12 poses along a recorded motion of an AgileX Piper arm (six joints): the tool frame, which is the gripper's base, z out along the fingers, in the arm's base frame.
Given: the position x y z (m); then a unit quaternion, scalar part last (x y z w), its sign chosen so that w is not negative.
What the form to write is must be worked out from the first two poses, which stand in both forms.
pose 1, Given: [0.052 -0.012 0.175 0.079 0.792 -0.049 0.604]
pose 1, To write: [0.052 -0.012 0.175 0.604 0.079 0.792 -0.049]
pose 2, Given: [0.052 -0.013 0.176 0.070 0.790 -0.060 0.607]
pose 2, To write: [0.052 -0.013 0.176 0.607 0.070 0.790 -0.060]
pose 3, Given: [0.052 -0.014 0.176 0.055 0.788 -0.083 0.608]
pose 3, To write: [0.052 -0.014 0.176 0.608 0.055 0.788 -0.083]
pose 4, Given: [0.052 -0.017 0.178 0.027 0.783 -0.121 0.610]
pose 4, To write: [0.052 -0.017 0.178 0.610 0.027 0.783 -0.121]
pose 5, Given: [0.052 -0.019 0.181 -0.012 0.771 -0.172 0.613]
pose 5, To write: [0.052 -0.019 0.181 0.613 -0.012 0.771 -0.172]
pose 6, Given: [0.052 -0.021 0.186 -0.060 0.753 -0.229 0.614]
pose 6, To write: [0.052 -0.021 0.186 0.614 -0.060 0.753 -0.229]
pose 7, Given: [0.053 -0.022 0.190 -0.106 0.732 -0.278 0.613]
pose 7, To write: [0.053 -0.022 0.190 0.613 -0.106 0.732 -0.278]
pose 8, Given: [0.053 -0.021 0.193 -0.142 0.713 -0.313 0.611]
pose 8, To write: [0.053 -0.021 0.193 0.611 -0.142 0.713 -0.313]
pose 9, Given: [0.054 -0.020 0.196 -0.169 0.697 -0.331 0.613]
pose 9, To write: [0.054 -0.020 0.196 0.613 -0.169 0.697 -0.331]
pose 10, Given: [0.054 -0.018 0.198 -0.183 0.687 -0.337 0.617]
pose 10, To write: [0.054 -0.018 0.198 0.617 -0.183 0.687 -0.337]
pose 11, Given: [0.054 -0.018 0.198 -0.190 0.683 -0.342 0.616]
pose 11, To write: [0.054 -0.018 0.198 0.616 -0.190 0.683 -0.342]
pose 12, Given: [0.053 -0.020 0.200 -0.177 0.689 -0.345 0.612]
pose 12, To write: [0.053 -0.020 0.200 0.612 -0.177 0.689 -0.345]
